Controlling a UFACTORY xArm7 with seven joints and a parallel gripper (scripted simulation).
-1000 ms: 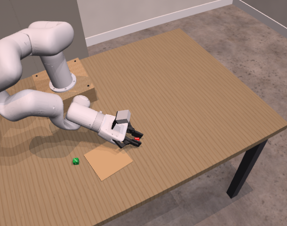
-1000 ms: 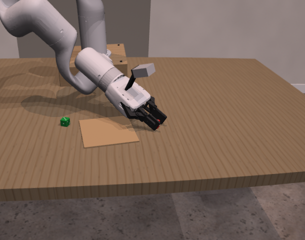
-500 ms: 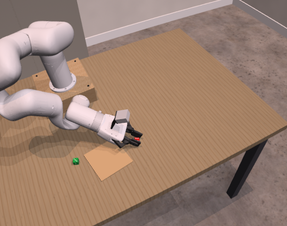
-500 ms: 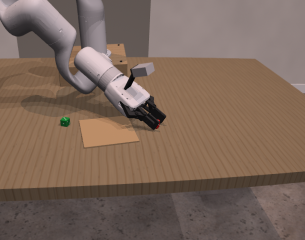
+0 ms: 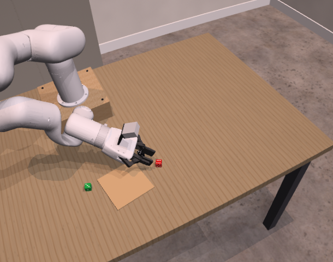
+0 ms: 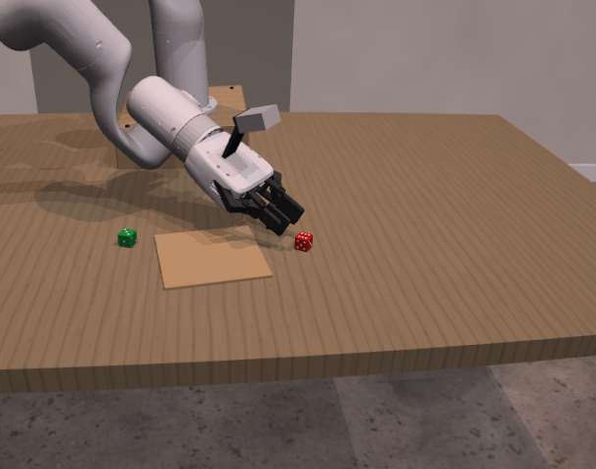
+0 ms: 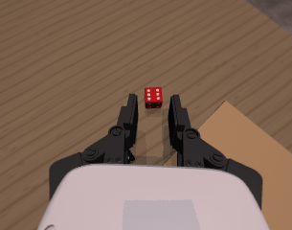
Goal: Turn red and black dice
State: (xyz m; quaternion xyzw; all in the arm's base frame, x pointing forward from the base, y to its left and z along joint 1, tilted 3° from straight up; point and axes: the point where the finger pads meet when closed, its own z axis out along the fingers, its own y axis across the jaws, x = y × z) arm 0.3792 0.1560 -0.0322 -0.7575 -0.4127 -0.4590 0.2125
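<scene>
Now: hand 3 cm to the right of the red die, 3 cm above it and 2 cm short of it. Also, from my hand: tan mat (10 cm to the right, 4 cm below, 4 cm ahead); green die (22 cm to the right, 3 cm below); black die (5 cm behind, 3 cm below, 1 cm to the right).
</scene>
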